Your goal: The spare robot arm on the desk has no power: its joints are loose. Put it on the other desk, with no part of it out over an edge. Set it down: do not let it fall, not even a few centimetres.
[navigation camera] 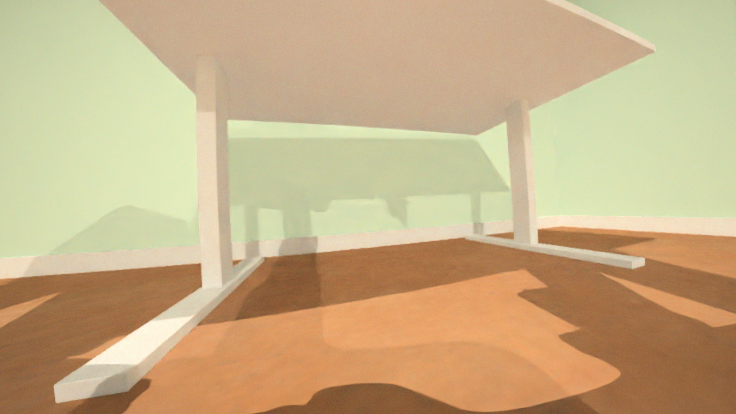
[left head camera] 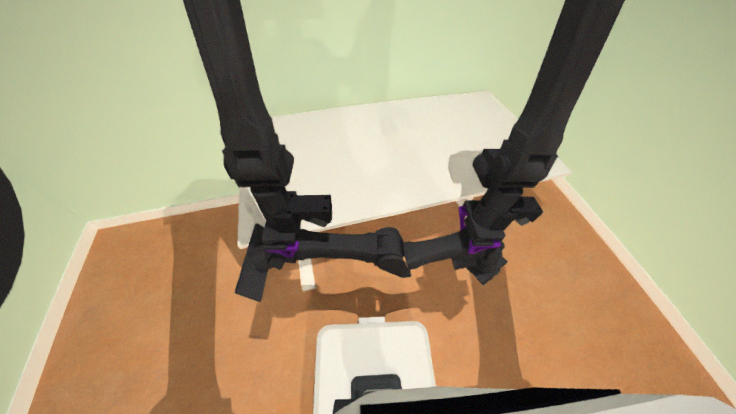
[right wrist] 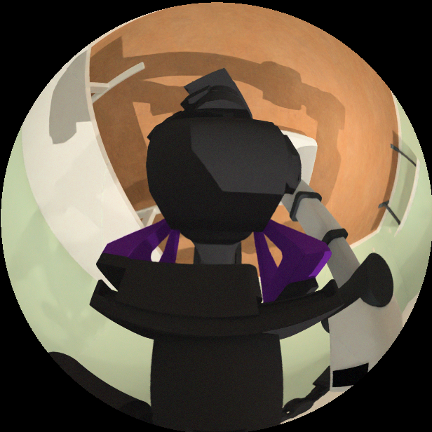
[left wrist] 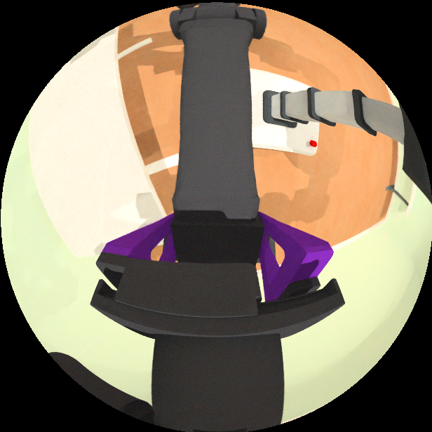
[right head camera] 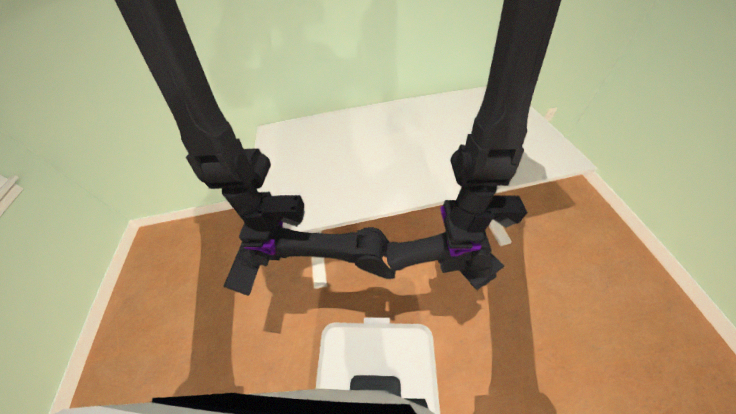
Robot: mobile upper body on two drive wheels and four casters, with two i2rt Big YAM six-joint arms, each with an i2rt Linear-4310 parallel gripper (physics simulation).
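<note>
The spare arm (left head camera: 339, 246) (right head camera: 319, 245) (left wrist: 217, 115) (right wrist: 220, 155) is black and jointed. It hangs roughly level between my grippers, with a bend at its middle joint and end parts drooping outside both grips. My left gripper (left head camera: 282, 249) (right head camera: 261, 247) (left wrist: 217, 217) is shut on its left part. My right gripper (left head camera: 483, 246) (right head camera: 464, 249) (right wrist: 216, 218) is shut on its right part. The white desk (left head camera: 370, 154) (right head camera: 360, 154) (left wrist: 75, 150) (right wrist: 75, 170) (navigation camera: 360, 61) stands beyond the spare arm, whose shadow falls on the floor before the desk's near edge.
The desk's left foot (navigation camera: 154, 329) and right foot (navigation camera: 581, 253) reach toward me. Pale green walls (navigation camera: 102, 128) stand behind and beside it. My white base (left head camera: 375, 350) (right head camera: 378, 352) is below the spare arm. Dark desk legs (right wrist: 402, 154) show at the right wrist view's right edge.
</note>
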